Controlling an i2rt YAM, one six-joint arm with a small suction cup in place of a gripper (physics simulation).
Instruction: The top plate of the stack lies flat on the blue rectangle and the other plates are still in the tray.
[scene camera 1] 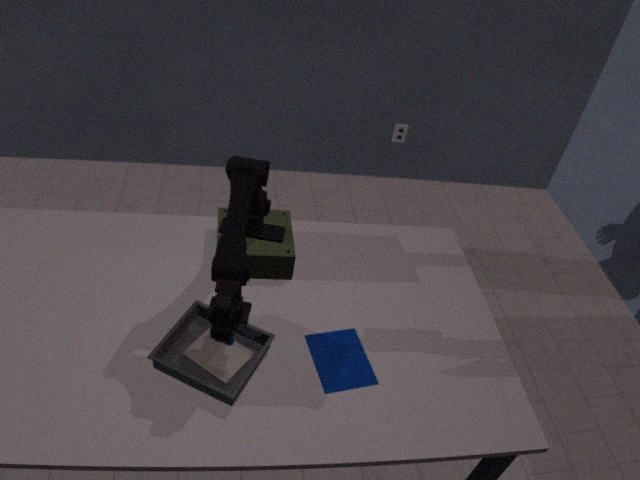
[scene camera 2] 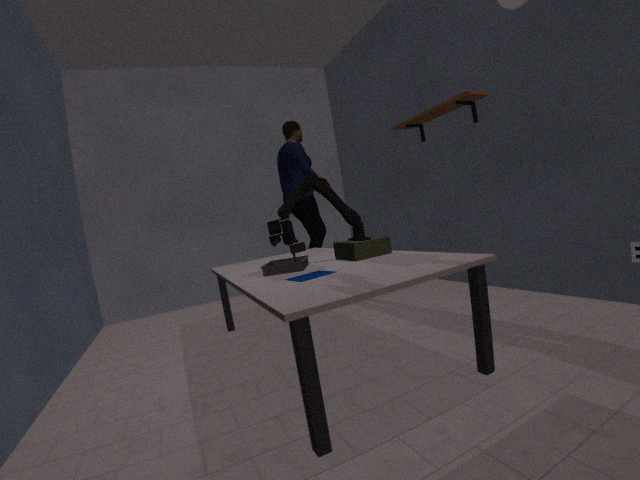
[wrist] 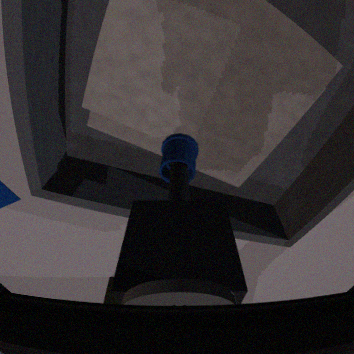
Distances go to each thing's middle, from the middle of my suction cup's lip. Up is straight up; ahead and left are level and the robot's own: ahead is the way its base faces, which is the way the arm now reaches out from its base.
Right now my suction cup is 5 cm short of the tray [scene camera 1: 167, 357] and 3 cm to the left of it. The rest, counted from my suction cup: blue rectangle [scene camera 1: 341, 363] 2 cm behind, 31 cm to the left, 3 cm below.
